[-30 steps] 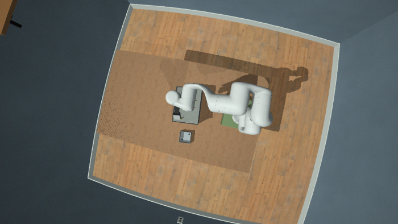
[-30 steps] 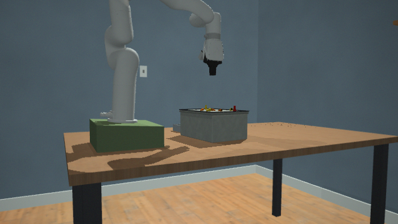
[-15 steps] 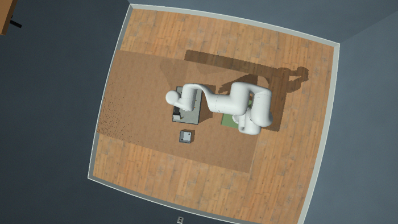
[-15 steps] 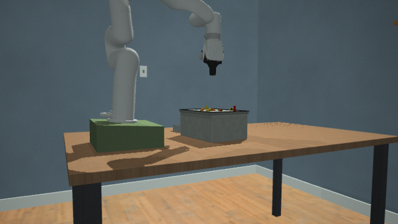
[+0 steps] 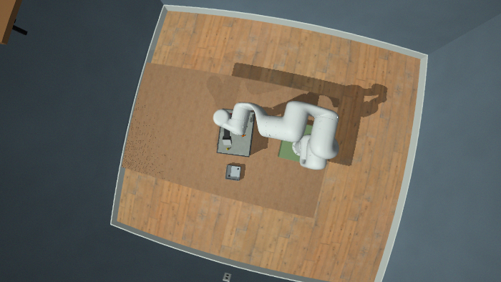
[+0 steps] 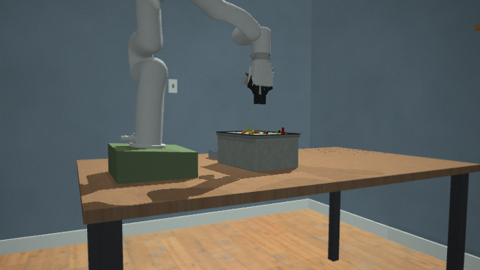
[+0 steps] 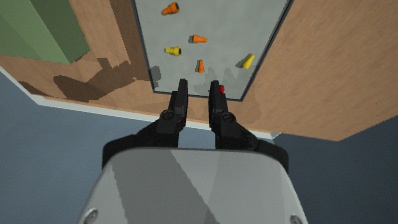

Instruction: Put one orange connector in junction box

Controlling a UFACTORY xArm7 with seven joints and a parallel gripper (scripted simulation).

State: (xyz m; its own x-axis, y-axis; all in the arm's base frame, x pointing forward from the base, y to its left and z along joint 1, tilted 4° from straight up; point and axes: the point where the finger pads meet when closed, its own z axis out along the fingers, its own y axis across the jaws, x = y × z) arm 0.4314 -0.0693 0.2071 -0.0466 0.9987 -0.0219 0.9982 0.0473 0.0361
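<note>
My gripper is now 1 cm short of the steel junction box, 31 cm to the right of it and 28 cm above it. From my hand the other things lie so: yellow connector (4 cm ahead, 14 cm to the left, 13 cm below); then grey tool case (1 cm ahead, 3 cm to the left, 18 cm below).
</note>
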